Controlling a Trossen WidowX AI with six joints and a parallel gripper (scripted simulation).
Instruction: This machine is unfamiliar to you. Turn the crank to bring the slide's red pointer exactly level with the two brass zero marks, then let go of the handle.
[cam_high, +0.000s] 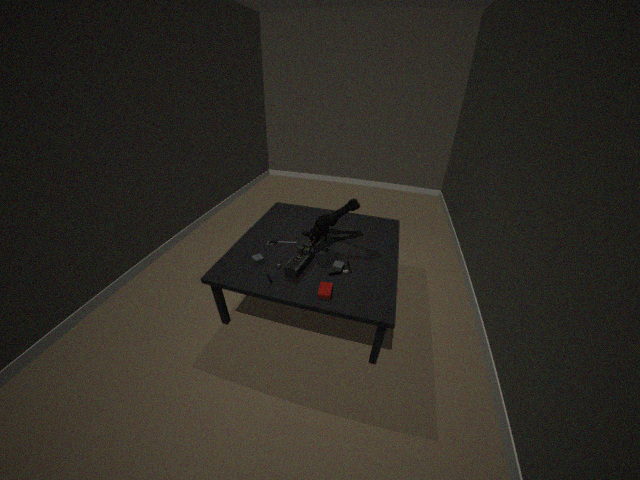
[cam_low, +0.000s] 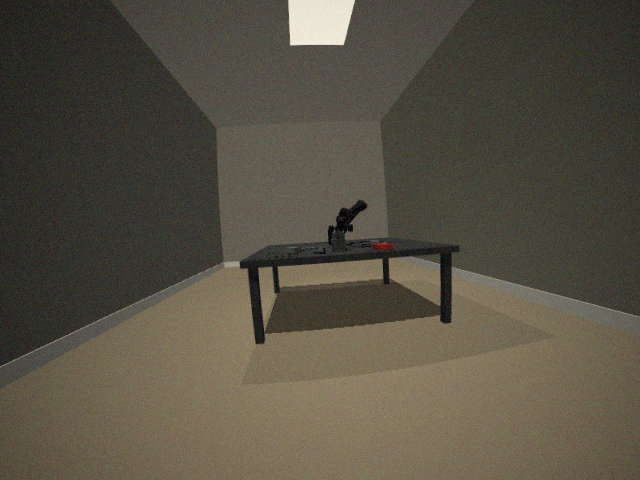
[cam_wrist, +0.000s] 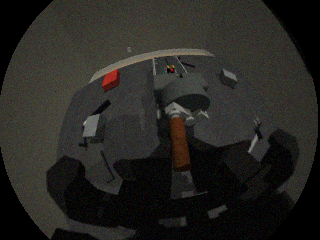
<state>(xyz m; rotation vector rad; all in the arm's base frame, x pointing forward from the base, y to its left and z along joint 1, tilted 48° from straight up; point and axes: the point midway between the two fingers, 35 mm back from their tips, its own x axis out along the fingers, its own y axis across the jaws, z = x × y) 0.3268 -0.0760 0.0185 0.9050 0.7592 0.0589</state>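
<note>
Now: gripper tip 140 mm short of the red pointer and 60 mm to the left of it. From my gripper tip the other things lie so: crank handle (20 mm behind, 30 mm above).
</note>
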